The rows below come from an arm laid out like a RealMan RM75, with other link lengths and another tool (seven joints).
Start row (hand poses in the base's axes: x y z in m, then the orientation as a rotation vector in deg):
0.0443 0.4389 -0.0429 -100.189 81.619 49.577
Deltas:
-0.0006 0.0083 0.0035 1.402 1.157 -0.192
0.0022 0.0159 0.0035 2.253 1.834 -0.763
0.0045 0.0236 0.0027 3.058 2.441 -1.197
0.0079 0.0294 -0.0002 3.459 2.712 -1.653
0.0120 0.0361 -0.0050 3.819 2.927 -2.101
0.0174 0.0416 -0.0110 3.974 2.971 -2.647
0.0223 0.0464 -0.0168 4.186 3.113 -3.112
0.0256 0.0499 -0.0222 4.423 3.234 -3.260
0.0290 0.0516 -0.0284 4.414 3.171 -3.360
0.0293 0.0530 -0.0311 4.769 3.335 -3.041
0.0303 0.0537 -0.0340 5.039 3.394 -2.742
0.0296 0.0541 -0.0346 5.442 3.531 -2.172
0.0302 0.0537 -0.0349 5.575 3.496 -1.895
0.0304 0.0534 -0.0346 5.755 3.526 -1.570
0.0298 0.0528 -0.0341 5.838 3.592 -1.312
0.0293 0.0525 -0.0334 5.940 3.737 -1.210
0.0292 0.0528 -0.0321 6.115 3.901 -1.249
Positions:
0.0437 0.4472 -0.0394 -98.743 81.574 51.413
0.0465 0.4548 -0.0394 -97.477 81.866 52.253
0.0488 0.4625 -0.0402 -96.372 82.033 53.064
0.0522 0.4683 -0.0431 -95.623 82.274 53.307
0.0563 0.4750 -0.0479 -94.924 82.498 53.475
0.0617 0.4805 -0.0539 -94.333 82.825 53.309
0.0666 0.4853 -0.0597 -93.745 83.112 53.314
0.0699 0.4888 -0.0651 -93.414 83.135 53.481
0.0733 0.4905 -0.0713 -93.350 83.175 53.361
0.0736 0.4919 -0.0740 -93.320 82.801 53.885
0.0746 0.4926 -0.0769 -93.360 82.433 54.248
0.0739 0.4930 -0.0775 -93.510 81.821 54.905
0.0745 0.4926 -0.0778 -93.653 81.503 55.090
0.0747 0.4923 -0.0775 -93.786 81.157 55.389
0.0741 0.4917 -0.0770 -93.925 80.948 55.636
0.0736 0.4914 -0.0763 -93.900 80.892 55.887
0.0735 0.4917 -0.0750 -93.696 80.903 56.120

